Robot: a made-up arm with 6 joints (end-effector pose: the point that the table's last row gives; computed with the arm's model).
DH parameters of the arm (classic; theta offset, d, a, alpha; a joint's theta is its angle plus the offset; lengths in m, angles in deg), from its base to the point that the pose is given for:
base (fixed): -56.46 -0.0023 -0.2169 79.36
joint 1: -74.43 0.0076 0.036 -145
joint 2: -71.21 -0.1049 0.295 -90
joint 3: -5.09 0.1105 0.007 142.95
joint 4: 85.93 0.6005 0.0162 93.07
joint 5: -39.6 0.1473 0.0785 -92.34
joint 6: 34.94 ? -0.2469 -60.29
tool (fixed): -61.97 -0.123 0 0
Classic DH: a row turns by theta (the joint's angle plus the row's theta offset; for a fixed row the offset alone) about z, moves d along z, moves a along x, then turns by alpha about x.
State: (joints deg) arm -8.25 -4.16 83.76 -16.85 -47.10 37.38
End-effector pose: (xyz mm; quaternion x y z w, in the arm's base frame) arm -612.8 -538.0 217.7 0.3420 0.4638 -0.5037 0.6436
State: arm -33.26 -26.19 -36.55 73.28 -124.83 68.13
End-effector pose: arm 229.9 -58.7 -159.9 0.2142 -0.7913 -0.5484 0.1647
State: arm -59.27 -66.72 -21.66 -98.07 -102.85 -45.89
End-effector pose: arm 297.9 -62.2 401.4 0.3486 -0.9220 0.1639 0.0382
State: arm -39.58 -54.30 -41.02 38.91 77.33 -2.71
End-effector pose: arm 497.4 105.3 176.2 -0.0319 -0.1611 0.3439 0.9245
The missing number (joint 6, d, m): 0.2323
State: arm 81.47 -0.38 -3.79 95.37 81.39 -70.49
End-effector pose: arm -149.2 393.8 620.1 -0.4794 -0.4735 0.0440 0.7376
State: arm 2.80 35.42 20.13 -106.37 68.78 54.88
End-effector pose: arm -55.3 -515.0 473.0 -0.5892 0.1102 -0.3001 0.7420
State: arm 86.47 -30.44 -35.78 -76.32 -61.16 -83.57
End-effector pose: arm -163.4 759.5 120.1 0.4269 -0.2137 0.8239 0.3054
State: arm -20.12 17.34 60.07 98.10 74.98 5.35
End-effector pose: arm -4.8 -746.1 -429.6 0.3554 -0.3533 -0.3764 0.7792
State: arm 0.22 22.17 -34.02 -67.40 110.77 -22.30
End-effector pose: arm -258.6 -214.4 353.5 -0.4300 -0.5681 -0.5360 0.4527
